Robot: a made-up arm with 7 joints.
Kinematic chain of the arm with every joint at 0, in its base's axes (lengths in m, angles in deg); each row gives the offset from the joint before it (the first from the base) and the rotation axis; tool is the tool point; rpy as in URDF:
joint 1: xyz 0 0 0 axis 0.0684 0.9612 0.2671
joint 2: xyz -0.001 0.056 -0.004 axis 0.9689 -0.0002 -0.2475
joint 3: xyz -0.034 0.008 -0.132 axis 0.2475 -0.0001 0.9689
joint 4: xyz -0.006 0 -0.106 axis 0.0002 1 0
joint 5: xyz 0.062 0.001 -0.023 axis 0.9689 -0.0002 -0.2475
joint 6: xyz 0.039 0 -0.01 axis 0.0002 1 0
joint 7: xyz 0.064 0 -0.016 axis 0.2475 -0.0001 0.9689
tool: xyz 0 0 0 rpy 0 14.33 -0.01
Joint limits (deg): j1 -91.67..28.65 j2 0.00..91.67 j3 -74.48..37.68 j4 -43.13..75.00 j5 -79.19..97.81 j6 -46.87..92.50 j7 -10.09..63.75
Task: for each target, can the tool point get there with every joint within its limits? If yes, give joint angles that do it. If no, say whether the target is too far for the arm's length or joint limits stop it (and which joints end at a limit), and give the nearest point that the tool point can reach.
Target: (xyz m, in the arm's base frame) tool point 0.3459 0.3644 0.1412
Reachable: no: too far | nearest point 0.3041 0.3282 0.1165 | short by 0.061 m
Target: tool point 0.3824 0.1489 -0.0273
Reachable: yes | joints -75.18 22.69 21.20 22.39 13.85 52.11 51.21
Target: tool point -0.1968 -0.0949 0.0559
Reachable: no: joint limits stop it (at a limit: joint 1, joint 2, joint 3, joint 4, joint 5) | nearest point -0.1316 -0.0769 -0.1179 | short by 0.187 m
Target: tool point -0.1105 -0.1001 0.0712
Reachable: no: joint limits stop it (at a limit: joint 1, joint 2, joint 3, joint 4, joint 6) | nearest point -0.0831 -0.0644 -0.0942 | short by 0.171 m
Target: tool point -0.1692 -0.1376 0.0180
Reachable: no: joint limits stop it (at a limit: joint 1, joint 2, joint 3, joint 4, joint 5) | nearest point -0.1214 -0.0827 -0.1156 | short by 0.152 m
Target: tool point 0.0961 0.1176 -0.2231
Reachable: yes | joints 3.56 39.53 -24.32 -21.49 23.51 -8.56 -1.52
